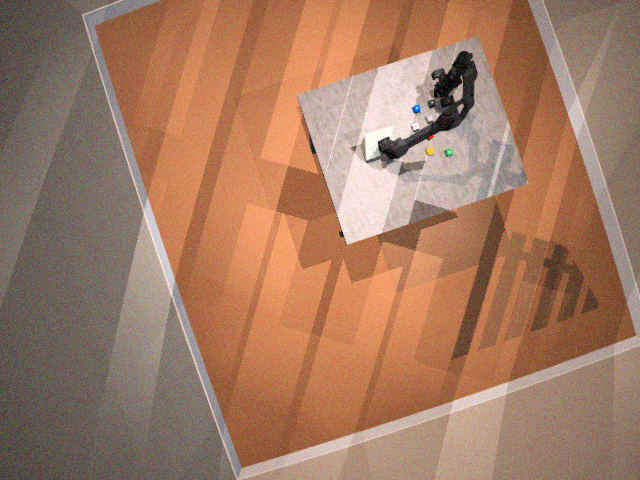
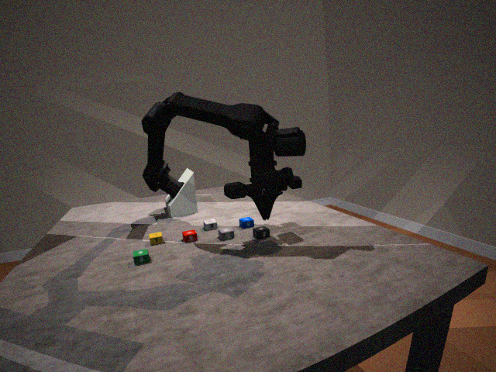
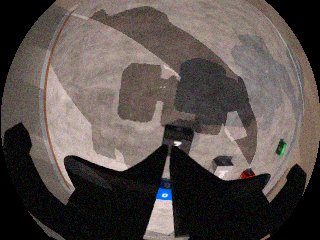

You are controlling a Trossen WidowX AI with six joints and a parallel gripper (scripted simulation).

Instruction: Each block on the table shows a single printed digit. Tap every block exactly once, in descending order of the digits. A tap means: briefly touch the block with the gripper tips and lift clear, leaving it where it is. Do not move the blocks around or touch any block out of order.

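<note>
Now: gripper tip 30 mm above the black block, 10 mm to the left of it and 10 mm past it. Also, from my gripper tip: grey block: 90 mm to the right, 50 mm behind, 30 mm below; then blue block: 100 mm behind, 30 mm below, 10 mm to the right; then white block: 150 mm behind, 100 mm to the right, 30 mm below.
</note>
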